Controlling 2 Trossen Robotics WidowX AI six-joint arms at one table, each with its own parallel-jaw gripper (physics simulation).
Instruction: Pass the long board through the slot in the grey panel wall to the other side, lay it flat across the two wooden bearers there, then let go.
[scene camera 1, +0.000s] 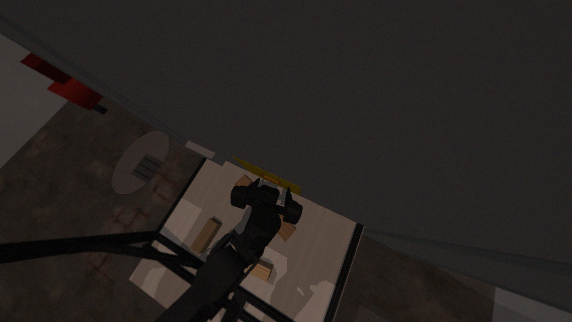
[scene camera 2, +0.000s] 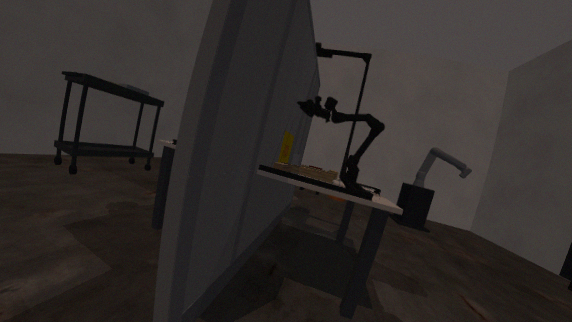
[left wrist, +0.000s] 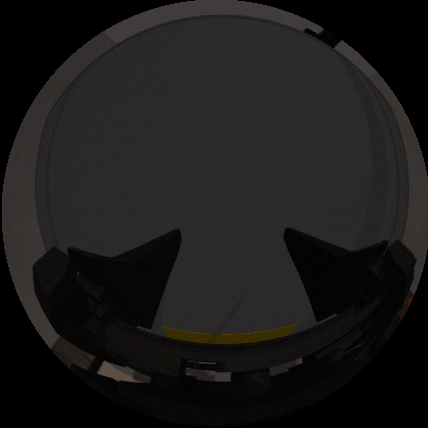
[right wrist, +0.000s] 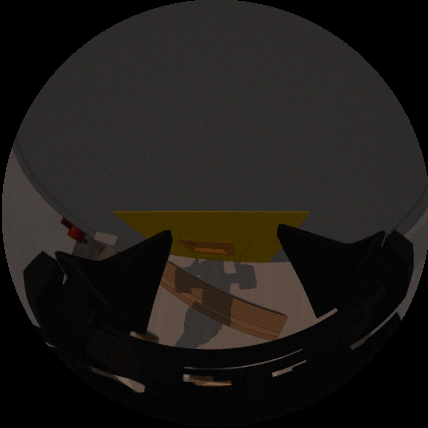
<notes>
My left gripper (left wrist: 233, 233) is open, holding nothing. My right gripper (scene camera 1: 273, 183) is open, with nothing in its grasp. Also in view: a grey panel wall (left wrist: 230, 128).
My right gripper is seen too in the right wrist view (right wrist: 225, 232). The grey panel wall is seen too in the right wrist view (right wrist: 204, 113).
</notes>
